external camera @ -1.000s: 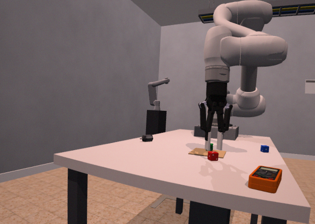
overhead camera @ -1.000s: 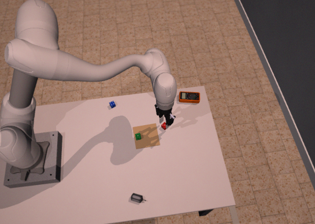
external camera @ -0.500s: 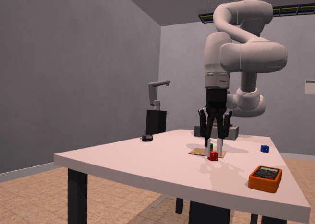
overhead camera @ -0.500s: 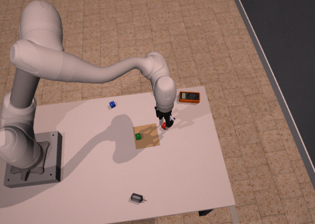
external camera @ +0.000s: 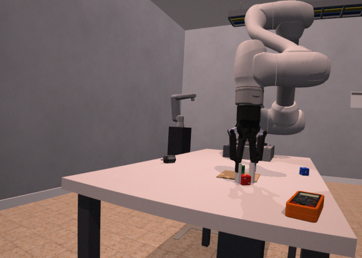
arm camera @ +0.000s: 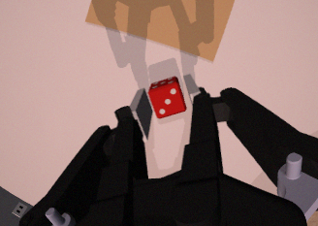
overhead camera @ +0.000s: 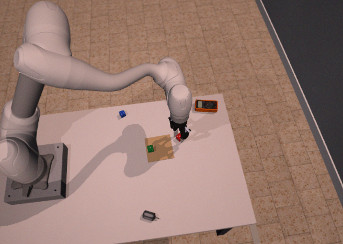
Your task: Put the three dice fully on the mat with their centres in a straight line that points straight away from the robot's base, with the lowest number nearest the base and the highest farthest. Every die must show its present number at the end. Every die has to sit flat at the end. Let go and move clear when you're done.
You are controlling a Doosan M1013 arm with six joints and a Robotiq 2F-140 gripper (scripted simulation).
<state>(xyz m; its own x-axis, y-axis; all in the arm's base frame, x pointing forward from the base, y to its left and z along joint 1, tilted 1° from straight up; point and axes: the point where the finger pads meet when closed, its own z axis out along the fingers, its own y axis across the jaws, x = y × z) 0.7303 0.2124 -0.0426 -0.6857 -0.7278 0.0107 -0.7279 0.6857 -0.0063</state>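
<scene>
My hand is 20 mm above the red die. Round my hand: green die (150 mm behind, 70 mm to the right, 20 mm below); then tan mat (110 mm behind, 60 mm to the right, 30 mm below); then blue die (320 mm behind, 150 mm to the left, 20 mm below).
</scene>
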